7 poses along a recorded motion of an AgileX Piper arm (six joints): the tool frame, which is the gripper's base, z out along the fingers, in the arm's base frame.
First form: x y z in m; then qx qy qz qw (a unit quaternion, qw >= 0).
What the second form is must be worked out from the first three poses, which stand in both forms.
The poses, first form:
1: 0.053 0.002 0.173 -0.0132 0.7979 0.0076 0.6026
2: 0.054 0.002 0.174 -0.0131 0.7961 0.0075 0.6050
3: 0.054 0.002 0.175 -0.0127 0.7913 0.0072 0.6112
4: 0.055 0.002 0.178 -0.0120 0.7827 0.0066 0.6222
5: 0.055 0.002 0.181 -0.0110 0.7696 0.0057 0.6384
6: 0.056 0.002 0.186 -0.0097 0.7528 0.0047 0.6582
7: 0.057 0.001 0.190 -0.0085 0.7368 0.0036 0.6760
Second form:
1: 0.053 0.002 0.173 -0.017 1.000 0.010 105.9
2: 0.054 0.002 0.174 -0.016 1.000 0.009 105.5
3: 0.054 0.002 0.175 -0.016 1.000 0.009 104.6
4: 0.055 0.002 0.178 -0.015 1.000 0.008 103.0
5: 0.055 0.002 0.181 -0.014 1.000 0.007 100.7
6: 0.056 0.002 0.186 -0.013 1.000 0.006 97.7
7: 0.057 0.001 0.190 -0.012 1.000 0.005 94.9
